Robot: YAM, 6 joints.
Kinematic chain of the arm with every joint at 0, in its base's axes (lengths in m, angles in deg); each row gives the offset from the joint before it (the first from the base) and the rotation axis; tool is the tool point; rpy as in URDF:
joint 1: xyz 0 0 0.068 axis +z
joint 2: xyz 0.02 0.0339 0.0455 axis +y
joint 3: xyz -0.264 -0.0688 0 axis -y
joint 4: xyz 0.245 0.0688 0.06 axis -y
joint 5: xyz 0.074 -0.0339 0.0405 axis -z
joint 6: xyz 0.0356 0 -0.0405 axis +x
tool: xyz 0 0 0 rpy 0 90 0
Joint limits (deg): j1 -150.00..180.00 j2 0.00..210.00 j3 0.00..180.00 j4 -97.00..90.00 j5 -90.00..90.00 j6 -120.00..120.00
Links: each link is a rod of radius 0.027 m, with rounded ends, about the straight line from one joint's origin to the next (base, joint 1, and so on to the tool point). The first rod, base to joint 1, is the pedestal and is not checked.
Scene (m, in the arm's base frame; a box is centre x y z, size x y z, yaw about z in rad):
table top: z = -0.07
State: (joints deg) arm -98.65 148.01 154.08 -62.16 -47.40 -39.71
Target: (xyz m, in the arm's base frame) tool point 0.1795 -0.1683 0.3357
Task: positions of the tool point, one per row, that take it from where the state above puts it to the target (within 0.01 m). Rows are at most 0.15 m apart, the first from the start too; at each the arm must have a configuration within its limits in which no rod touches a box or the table.
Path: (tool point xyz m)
1: 0.0370 -0.4912 0.2878
2: 0.1105 -0.4251 0.3119
3: 0.1601 -0.3433 0.3286
4: 0.1829 -0.2546 0.3367
5: 0.1795 -0.1683 0.3357

